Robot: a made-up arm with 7 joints. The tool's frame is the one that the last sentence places. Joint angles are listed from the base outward.
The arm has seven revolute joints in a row. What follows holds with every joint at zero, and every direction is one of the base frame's. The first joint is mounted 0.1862 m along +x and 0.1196 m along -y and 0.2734 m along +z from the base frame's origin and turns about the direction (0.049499, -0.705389, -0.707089). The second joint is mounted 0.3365 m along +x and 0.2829 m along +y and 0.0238 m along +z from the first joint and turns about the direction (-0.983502, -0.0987, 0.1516). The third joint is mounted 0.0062 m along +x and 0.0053 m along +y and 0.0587 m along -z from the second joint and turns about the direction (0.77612, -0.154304, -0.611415). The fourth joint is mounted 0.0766 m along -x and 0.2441 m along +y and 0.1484 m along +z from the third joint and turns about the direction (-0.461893, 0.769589, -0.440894). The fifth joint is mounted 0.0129 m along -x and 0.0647 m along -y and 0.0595 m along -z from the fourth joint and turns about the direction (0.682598, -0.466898, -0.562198). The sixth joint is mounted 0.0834 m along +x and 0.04 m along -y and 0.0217 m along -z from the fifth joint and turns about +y. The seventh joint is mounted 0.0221 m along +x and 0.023 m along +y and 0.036 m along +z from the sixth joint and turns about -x. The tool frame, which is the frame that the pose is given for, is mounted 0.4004 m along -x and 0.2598 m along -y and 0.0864 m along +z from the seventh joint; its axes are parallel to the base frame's.
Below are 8 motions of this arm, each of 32 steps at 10 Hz.
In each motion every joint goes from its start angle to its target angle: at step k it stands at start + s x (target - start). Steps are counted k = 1, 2, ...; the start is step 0. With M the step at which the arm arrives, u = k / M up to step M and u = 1 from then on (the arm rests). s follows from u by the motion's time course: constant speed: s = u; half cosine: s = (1 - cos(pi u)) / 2; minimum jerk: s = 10 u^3 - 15 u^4 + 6 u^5.
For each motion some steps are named. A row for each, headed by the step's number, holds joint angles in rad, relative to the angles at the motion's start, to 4 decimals.
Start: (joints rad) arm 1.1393 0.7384 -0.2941 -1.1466 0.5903 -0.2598 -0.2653
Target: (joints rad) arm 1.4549 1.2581 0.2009 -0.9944 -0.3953 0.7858 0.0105
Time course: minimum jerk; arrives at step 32
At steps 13, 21, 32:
13: 0.1036 0.1706 0.1625 0.0500 -0.3236 0.3433 0.0905
21: 0.2444 0.4025 0.3834 0.1179 -0.7633 0.8098 0.2136
32: 0.3156 0.5197 0.4950 0.1522 -0.9856 1.0456 0.2758

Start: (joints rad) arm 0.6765 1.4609 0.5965 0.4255 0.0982 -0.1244 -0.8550
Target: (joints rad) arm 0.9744 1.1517 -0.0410 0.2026 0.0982 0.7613 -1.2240
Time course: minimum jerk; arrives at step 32
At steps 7, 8, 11, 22, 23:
7: 0.0218 -0.0227 -0.0468 -0.0163 0.0000 0.0650 -0.0271
8: 0.0308 -0.0320 -0.0660 -0.0231 0.0000 0.0917 -0.0382
11: 0.0672 -0.0697 -0.1438 -0.0503 0.0000 0.1998 -0.0832
22: 0.2443 -0.2535 -0.5227 -0.1828 0.0000 0.7263 -0.3026
23: 0.2564 -0.2662 -0.5488 -0.1919 0.0000 0.7624 -0.3176

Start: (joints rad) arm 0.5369 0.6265 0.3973 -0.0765 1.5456 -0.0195 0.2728
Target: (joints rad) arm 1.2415 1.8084 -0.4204 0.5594 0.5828 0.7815 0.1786
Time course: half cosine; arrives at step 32
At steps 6, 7, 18, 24, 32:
6: 0.0594 0.0996 -0.0689 0.0536 -0.0811 0.0675 -0.0079
7: 0.0800 0.1341 -0.0928 0.0722 -0.1093 0.0909 -0.0107
18: 0.4210 0.7062 -0.4886 0.3800 -0.5753 0.4786 -0.0563
24: 0.6014 1.0088 -0.6980 0.5428 -0.8218 0.6837 -0.0804
32: 0.7046 1.1819 -0.8177 0.6359 -0.9628 0.8010 -0.0942

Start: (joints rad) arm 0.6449 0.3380 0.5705 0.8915 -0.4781 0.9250 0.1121
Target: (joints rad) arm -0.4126 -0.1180 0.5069 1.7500 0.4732 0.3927 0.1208
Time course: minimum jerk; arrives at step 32
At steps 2, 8, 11, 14, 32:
2: -0.0023 -0.0010 -0.0001 0.0019 0.0021 -0.0012 0.0000
8: -0.1095 -0.0472 -0.0066 0.0889 0.0985 -0.0551 0.0009
11: -0.2385 -0.1028 -0.0143 0.1936 0.2146 -0.1201 0.0020
14: -0.4061 -0.1751 -0.0244 0.3297 0.3653 -0.2044 0.0033
32: -1.0575 -0.4560 -0.0636 0.8585 0.9513 -0.5323 0.0087

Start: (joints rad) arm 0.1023 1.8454 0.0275 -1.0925 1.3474 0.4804 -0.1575
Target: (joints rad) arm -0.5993 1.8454 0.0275 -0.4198 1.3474 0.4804 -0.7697
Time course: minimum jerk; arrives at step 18
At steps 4, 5, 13, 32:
4: -0.0536 0.0000 0.0000 0.0514 0.0000 0.0000 -0.0468
5: -0.0947 0.0000 0.0000 0.0908 0.0000 0.0000 -0.0826
13: -0.6069 0.0000 0.0000 0.5819 0.0000 0.0000 -0.5296
32: -0.7016 0.0000 0.0000 0.6727 0.0000 0.0000 -0.6122

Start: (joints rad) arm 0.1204 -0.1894 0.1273 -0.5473 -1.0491 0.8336 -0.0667
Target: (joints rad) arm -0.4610 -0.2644 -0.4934 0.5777 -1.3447 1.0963 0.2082
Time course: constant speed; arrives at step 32
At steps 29, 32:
29: -0.5269 -0.0680 -0.5625 1.0195 -0.2679 0.2381 0.2491
32: -0.5814 -0.0750 -0.6207 1.1250 -0.2956 0.2627 0.2749

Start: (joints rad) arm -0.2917 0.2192 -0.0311 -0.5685 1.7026 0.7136 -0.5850
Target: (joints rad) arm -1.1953 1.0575 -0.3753 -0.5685 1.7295 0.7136 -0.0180
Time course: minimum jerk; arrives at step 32
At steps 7, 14, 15, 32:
7: -0.0663 0.0615 -0.0252 0.0000 0.0020 0.0000 0.0416
14: -0.3470 0.3219 -0.1322 0.0000 0.0103 0.0000 0.2177
15: -0.3990 0.3702 -0.1520 0.0000 0.0119 0.0000 0.2504
32: -0.9036 0.8383 -0.3442 0.0000 0.0269 0.0000 0.5670

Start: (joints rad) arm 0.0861 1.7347 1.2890 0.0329 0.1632 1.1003 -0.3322
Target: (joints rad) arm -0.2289 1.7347 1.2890 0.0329 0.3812 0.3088 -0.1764
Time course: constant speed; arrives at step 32
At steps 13, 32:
13: -0.1280 0.0000 0.0000 0.0000 0.0886 -0.3215 0.0633
32: -0.3150 0.0000 0.0000 0.0000 0.2180 -0.7915 0.1558

